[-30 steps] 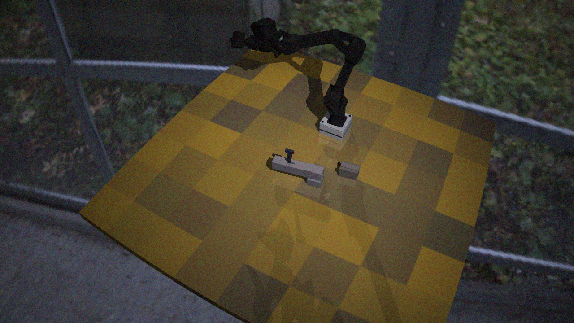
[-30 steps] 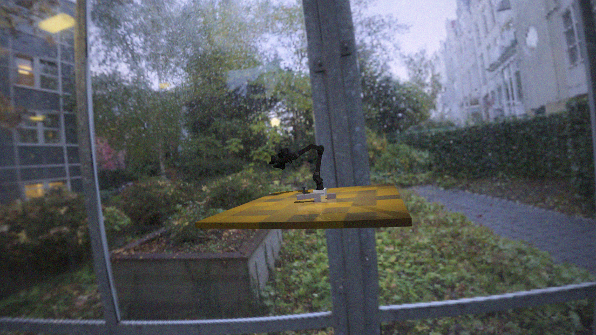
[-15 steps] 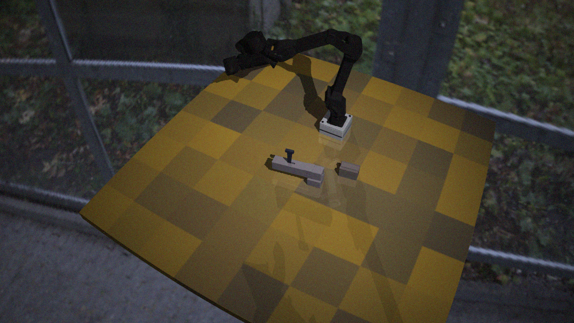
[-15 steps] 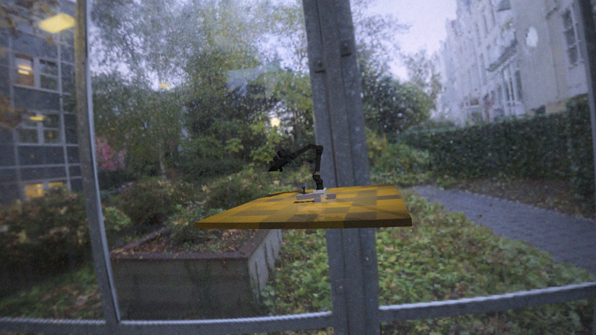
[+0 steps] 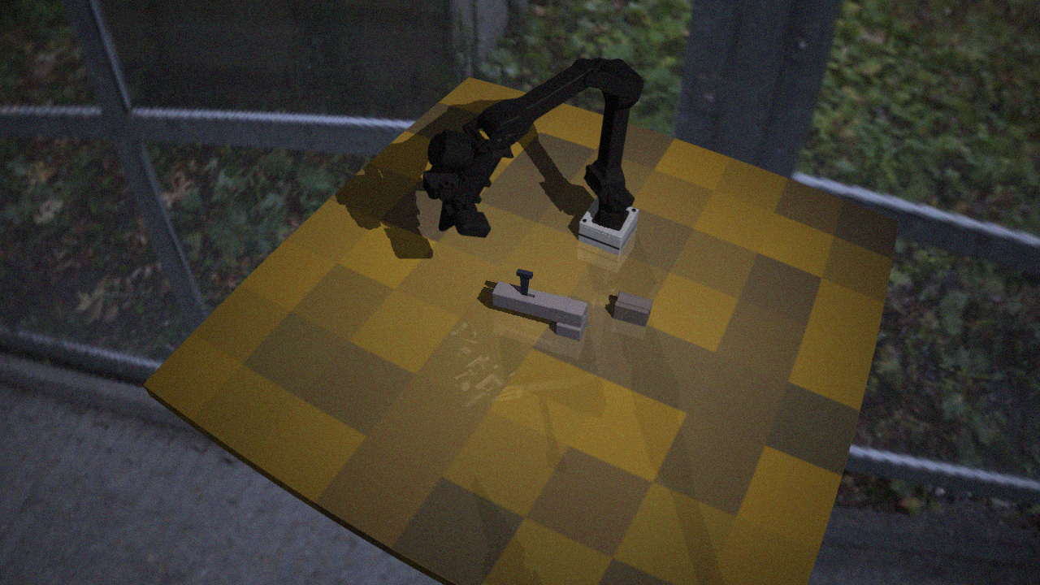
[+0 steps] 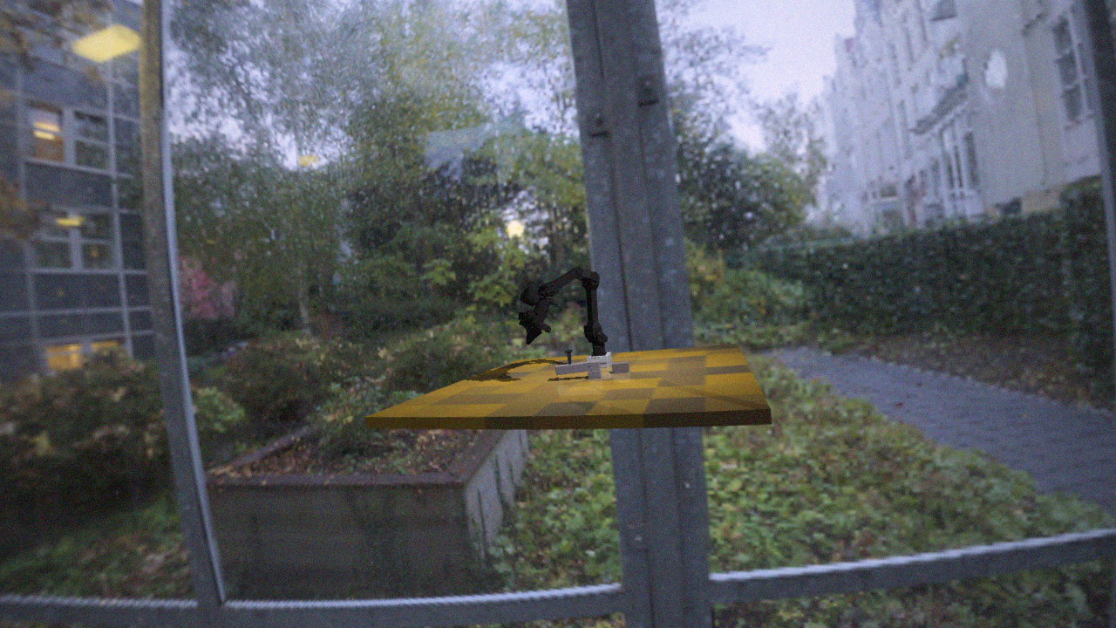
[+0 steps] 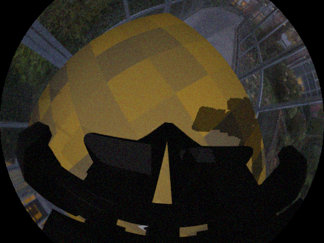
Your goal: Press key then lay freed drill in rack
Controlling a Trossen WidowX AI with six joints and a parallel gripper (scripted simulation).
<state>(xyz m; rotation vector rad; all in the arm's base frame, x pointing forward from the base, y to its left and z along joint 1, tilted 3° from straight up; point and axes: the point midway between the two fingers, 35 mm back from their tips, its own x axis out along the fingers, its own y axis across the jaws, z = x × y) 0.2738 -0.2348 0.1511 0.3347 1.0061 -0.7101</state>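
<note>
Now: gripper tip 18 cm to the right of the dark t-shaped key and 7 cm above it. The rest, counted from my gripper tip: drill 23 cm to the left, 11 cm below; then grey block 22 cm to the left, 12 cm below; then grey rack 9 cm behind, 37 cm to the left, 14 cm below.
</note>
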